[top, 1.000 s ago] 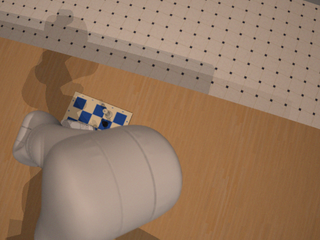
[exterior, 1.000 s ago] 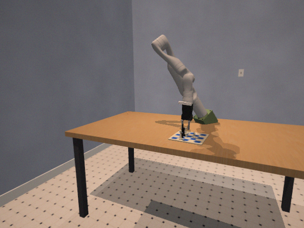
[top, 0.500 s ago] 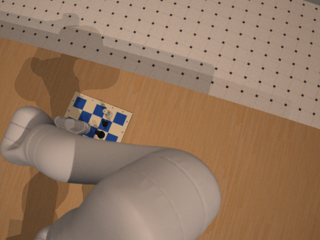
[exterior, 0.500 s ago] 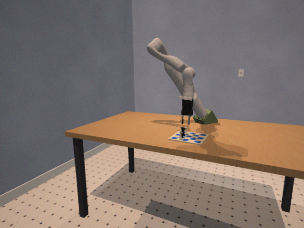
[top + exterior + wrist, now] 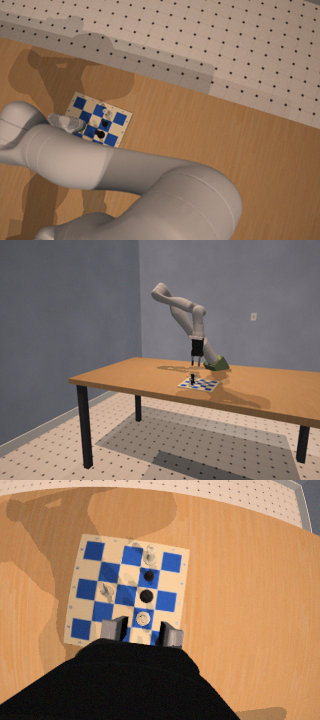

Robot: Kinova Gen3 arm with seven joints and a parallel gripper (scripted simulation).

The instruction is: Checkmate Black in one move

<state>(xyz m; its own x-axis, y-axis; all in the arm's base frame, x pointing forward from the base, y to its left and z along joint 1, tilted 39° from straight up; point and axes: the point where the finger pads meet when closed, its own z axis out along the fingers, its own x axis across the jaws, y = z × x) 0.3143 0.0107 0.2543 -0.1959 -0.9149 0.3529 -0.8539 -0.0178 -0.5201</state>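
The blue-and-cream chessboard is 50 mm ahead of my hand, 30 mm to the left of it and 130 mm below it.
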